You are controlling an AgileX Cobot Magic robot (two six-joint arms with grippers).
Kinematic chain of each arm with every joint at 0, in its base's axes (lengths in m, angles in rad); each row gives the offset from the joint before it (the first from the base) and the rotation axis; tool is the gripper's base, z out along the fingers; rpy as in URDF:
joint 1: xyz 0 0 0.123 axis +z
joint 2: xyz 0 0 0 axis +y
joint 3: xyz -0.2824 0 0.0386 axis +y
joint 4: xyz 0.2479 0 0.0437 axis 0.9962 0 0.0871
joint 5: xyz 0 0 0 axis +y
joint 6: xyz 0.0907 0 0.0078 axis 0.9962 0 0.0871
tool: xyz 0 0 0 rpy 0 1.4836 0
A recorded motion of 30 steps. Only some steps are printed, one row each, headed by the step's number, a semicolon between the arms.
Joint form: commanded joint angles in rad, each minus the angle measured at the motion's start. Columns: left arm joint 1, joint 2, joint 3, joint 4, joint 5, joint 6; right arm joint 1, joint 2, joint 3, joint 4, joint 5, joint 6.
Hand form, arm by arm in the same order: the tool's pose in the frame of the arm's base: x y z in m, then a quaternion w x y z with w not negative. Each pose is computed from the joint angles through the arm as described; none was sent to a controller.
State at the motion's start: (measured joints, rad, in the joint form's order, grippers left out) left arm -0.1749 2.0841 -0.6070 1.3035 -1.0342 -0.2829; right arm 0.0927 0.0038 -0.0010 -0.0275 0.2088 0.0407
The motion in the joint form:
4: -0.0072 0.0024 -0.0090 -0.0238 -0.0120 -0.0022; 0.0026 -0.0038 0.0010 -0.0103 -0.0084 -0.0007
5: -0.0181 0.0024 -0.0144 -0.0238 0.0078 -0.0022; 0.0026 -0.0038 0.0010 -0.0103 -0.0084 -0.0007
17: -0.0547 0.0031 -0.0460 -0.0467 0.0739 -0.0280; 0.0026 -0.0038 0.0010 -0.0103 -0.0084 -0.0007
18: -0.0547 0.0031 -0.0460 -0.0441 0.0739 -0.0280; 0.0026 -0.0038 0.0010 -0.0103 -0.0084 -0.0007
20: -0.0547 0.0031 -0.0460 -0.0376 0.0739 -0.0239; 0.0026 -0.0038 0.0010 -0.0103 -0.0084 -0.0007
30: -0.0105 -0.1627 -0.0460 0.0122 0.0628 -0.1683; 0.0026 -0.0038 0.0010 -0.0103 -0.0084 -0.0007
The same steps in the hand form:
4: 0.2537 -0.1234 0.0667 0.39390 0.50848 0.68143 -0.34921; 0.0557 0.0046 0.1949 0.66535 -0.03193 0.74525 0.02990
5: 0.2541 -0.1256 0.0656 0.38902 0.51512 0.68211 -0.34357; 0.0557 0.0046 0.1949 0.66535 -0.03193 0.74525 0.02990
17: 0.2605 -0.1337 0.0640 0.37857 0.52071 0.69302 -0.32446; 0.0557 0.0046 0.1949 0.66535 -0.03193 0.74525 0.02990
18: 0.2603 -0.1337 0.0640 0.37806 0.52172 0.69242 -0.32471; 0.0557 0.0046 0.1949 0.66535 -0.03193 0.74525 0.02990
20: 0.2599 -0.1337 0.0639 0.37744 0.52564 0.68985 -0.32456; 0.0557 0.0046 0.1949 0.66535 -0.03193 0.74525 0.02990
30: 0.2676 -0.1241 0.1109 0.41799 0.49907 0.68724 -0.32236; 0.0557 0.0046 0.1949 0.66535 -0.03193 0.74525 0.02990

